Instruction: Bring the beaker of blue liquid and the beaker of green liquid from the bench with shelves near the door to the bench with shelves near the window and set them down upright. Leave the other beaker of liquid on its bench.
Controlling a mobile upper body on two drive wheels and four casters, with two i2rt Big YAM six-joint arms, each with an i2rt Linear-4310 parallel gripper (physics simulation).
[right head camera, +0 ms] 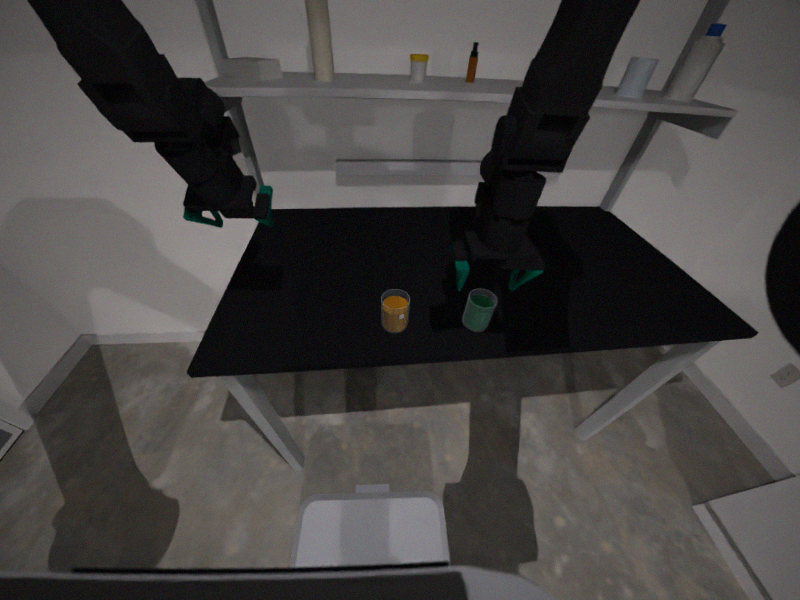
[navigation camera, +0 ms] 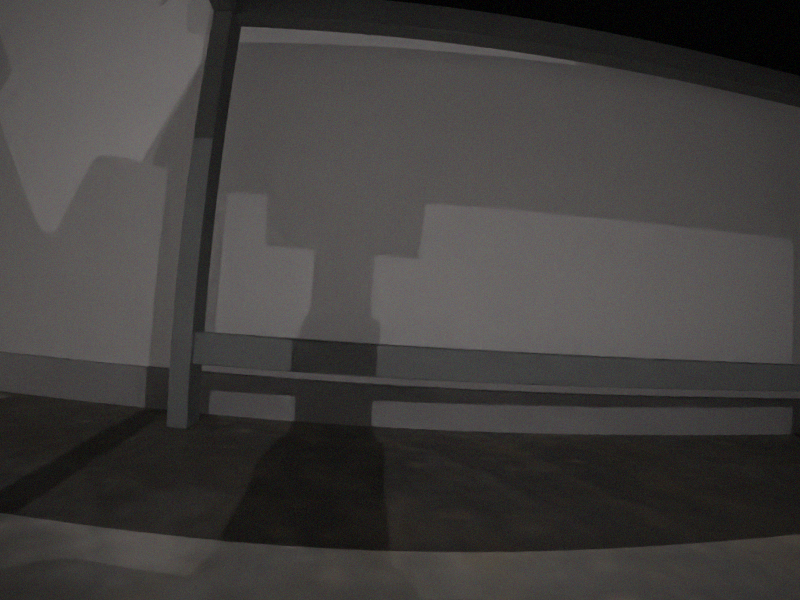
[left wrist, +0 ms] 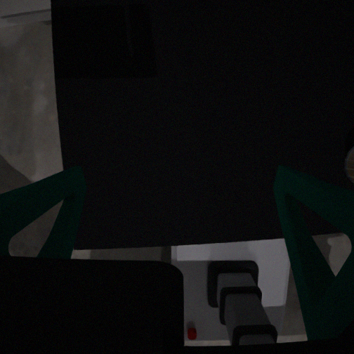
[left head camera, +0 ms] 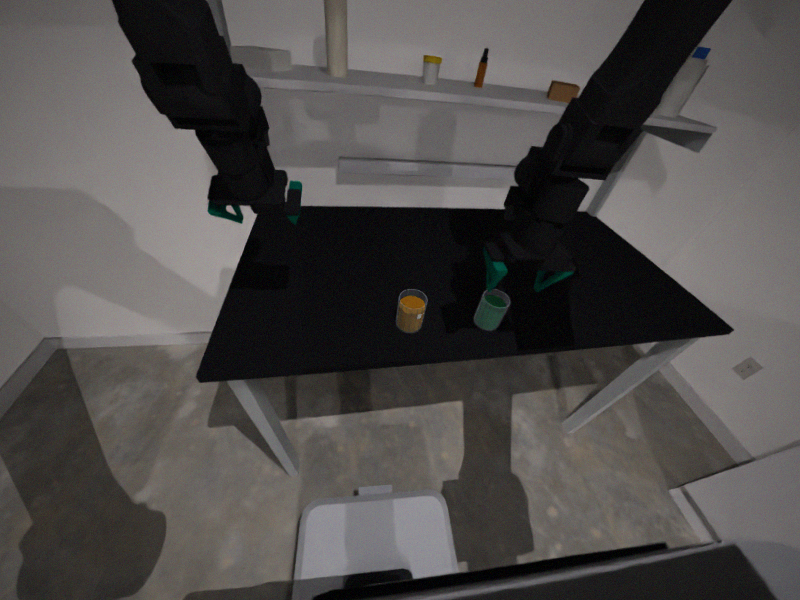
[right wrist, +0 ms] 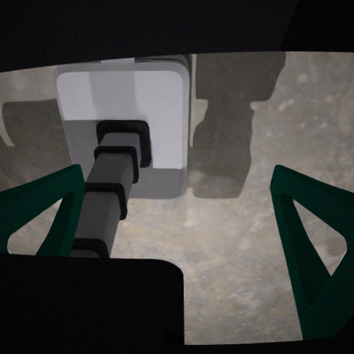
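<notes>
A beaker of green liquid (left head camera: 489, 314) (right head camera: 478, 315) stands upright near the front edge of the black bench (left head camera: 310, 322) (right head camera: 303, 322). A beaker of orange liquid (left head camera: 410, 317) (right head camera: 394, 316) stands upright to its left; a sliver of a beaker (left wrist: 351, 164) shows at the right edge of the left wrist view. My right gripper (left head camera: 515, 288) (right head camera: 485, 286) (right wrist: 177, 175) is open and empty, above the bench and just behind the green beaker in the head views. My left gripper (left head camera: 268, 221) (right head camera: 245, 223) (left wrist: 179, 175) is open, high near the bench's left side. The blue beaker does not show.
A wall shelf (left head camera: 387, 89) (right head camera: 381, 94) behind the bench holds a yellow-lidded jar (left head camera: 431, 71) (right head camera: 418, 68), an orange bottle (left head camera: 480, 72) (right head camera: 471, 68) and a blue-capped bottle (left head camera: 683, 85) (right head camera: 695, 67). Bench legs (left head camera: 264, 423) (right head camera: 266, 416) stand at the front. My pale base (left head camera: 323, 529) (right head camera: 323, 529) is before the bench.
</notes>
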